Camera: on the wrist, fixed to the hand. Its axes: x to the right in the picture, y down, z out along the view.
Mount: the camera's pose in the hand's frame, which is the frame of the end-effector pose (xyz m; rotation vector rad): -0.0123 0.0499 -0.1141 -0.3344 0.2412 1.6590
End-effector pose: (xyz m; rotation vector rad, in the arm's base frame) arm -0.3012 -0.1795 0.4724 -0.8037 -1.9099 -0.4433
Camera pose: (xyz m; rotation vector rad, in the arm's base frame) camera -0.1886 -0.2177 0.5115 -2.0538 -0.4733 0.2120
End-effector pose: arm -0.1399 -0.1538 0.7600 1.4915 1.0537 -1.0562
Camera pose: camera -0.0826 -0.0494 0.7985 1.5565 -0.1080 0.4588
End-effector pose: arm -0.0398 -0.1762 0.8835 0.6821 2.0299 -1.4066
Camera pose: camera -0.0156 -0.0537 0.8919 1.7602 1.0020 0.0072
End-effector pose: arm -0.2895 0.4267 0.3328 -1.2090 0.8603 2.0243
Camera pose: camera -0.2664 0.3054 0.3126 0.4664 -1.1547 -1.7972
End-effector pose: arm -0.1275 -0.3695 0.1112 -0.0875 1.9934 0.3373
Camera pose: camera -0.2326 -0.3542 0.1774 1.4191 1.7540 1.7245
